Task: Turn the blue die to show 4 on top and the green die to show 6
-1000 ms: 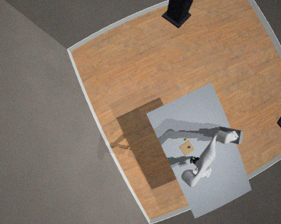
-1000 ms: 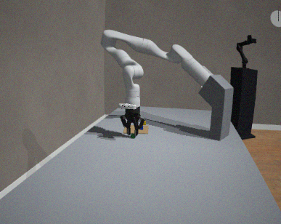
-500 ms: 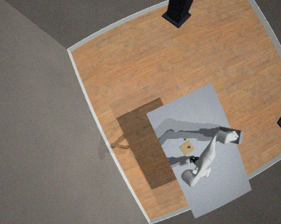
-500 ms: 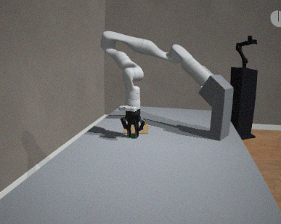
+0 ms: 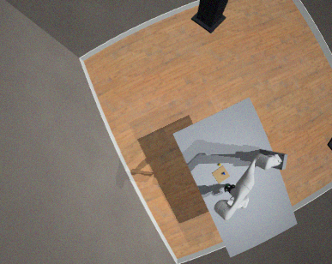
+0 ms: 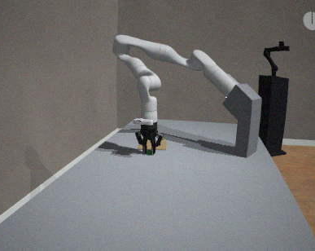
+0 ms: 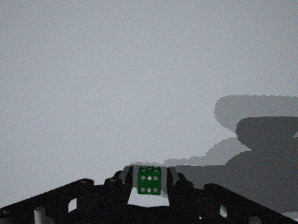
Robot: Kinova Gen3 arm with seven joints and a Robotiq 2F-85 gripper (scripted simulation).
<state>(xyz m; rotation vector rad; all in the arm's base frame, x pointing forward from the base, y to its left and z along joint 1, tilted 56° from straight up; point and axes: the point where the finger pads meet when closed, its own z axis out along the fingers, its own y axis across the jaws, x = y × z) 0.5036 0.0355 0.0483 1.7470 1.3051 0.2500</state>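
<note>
My gripper is now 1 cm above the green die. Round my hand: blue die 12 cm to the right, 7 cm behind, 1 cm below; then tan mat 13 cm to the right, 4 cm behind, 2 cm below; then yellow die 22 cm to the right, 11 cm behind, 1 cm below.
</note>
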